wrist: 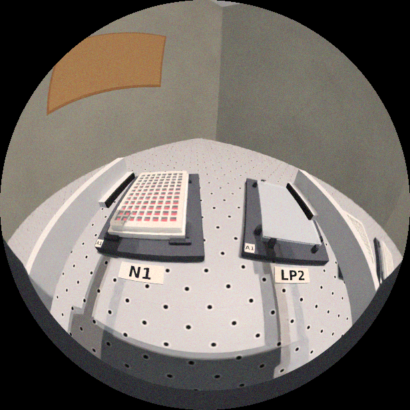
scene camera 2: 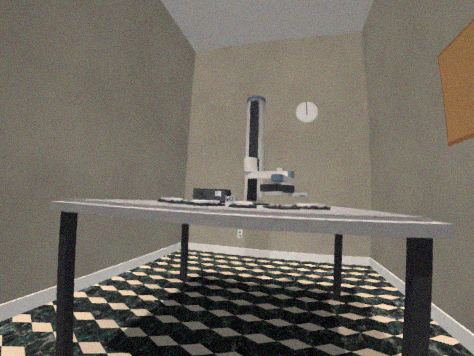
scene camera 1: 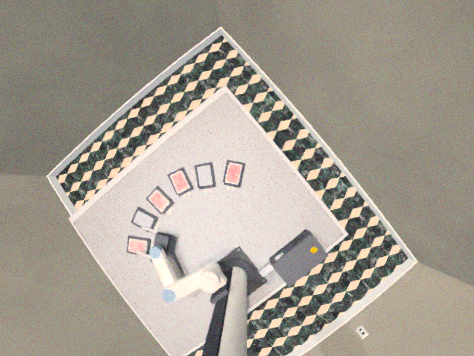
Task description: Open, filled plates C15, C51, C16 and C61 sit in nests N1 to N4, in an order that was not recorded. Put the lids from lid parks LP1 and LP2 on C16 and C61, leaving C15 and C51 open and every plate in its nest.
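Frame: origin at the arm's base, x left, y back, z up, level; metres.
Seen in the pictures: gripper, fingertip midpoint: (scene camera 2: 294,193) (scene camera 1: 139,239); arm's base, link origin: (scene camera 1: 235,276).
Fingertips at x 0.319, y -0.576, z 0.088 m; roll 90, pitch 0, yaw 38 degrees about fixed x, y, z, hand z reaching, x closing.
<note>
Offsets run from my fingertips to a thing's top centre. "pt": to the spot under its first point. Level surfaces: height alone.
My gripper (scene camera 1: 148,240) (wrist: 212,167) is open and empty, above the table near N1 and LP2. In the wrist view its fingers stand wide apart, over the outer sides of these two stations. An open plate {dx +0.077, dy +0.017, dz -0.049 m} (scene camera 1: 138,245) (wrist: 152,200) with red-filled wells sits in nest N1 {pt dx +0.144, dy +0.000, dz -0.049 m} (scene camera 1: 128,251) (wrist: 195,250); its name cannot be read. A pale lid {dx -0.068, dy -0.094, dz -0.057 m} (scene camera 1: 144,219) (wrist: 287,212) rests on lid park LP2 (wrist: 252,220). In scene camera 1, another lid {dx -0.580, dy -0.063, dz -0.057 m} (scene camera 1: 205,175) lies on the other lid park, and more red-filled plates {dx -0.238, dy -0.128, dz -0.049 m} (scene camera 1: 160,200) {dx -0.426, dy -0.137, dz -0.049 m} (scene camera 1: 180,181) {dx -0.733, dy +0.043, dz -0.049 m} (scene camera 1: 234,173) sit in their nests.
The stations form an arc on the perforated table {dz -0.074 m} (scene camera 1: 215,130) (wrist: 210,320). The arm's column (scene camera 1: 239,310) (scene camera 2: 254,135) stands behind them, with a dark control box (scene camera 1: 295,262) (scene camera 2: 206,193) beside it. Parts of further plates (wrist: 361,232) show at the wrist view's right edge.
</note>
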